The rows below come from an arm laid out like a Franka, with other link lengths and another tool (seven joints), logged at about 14 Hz.
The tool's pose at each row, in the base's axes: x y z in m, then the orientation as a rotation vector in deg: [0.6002 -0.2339 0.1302 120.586 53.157 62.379]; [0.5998 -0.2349 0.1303 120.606 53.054 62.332]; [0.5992 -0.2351 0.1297 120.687 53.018 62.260]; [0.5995 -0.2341 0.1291 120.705 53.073 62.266]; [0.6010 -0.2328 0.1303 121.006 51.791 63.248]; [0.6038 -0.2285 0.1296 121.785 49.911 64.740]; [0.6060 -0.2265 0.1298 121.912 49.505 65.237]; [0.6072 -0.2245 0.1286 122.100 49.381 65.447]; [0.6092 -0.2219 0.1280 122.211 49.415 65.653]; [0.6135 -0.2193 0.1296 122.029 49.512 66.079]
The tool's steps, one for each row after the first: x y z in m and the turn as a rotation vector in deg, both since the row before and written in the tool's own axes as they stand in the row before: [-0.0009 0.0005 -0.0002 -0.041 -0.068 0.042]; [-0.0007 -0.0005 -0.0002 0.041 -0.069 0.034]; [0.0007 -0.0009 0.0004 0.043 0.021 -0.014]; [0.0022 0.0006 0.0004 -0.447 0.268 1.127]; [0.0042 -0.0023 0.0020 -0.373 0.411 1.858]; [0.0026 -0.0005 0.0014 -0.100 0.219 0.444]; [0.0014 -0.0018 0.0012 0.086 0.094 0.236]; [0.0025 -0.0015 0.0016 0.113 0.146 0.119]; [0.0046 0.0007 0.0025 -0.062 0.351 0.014]
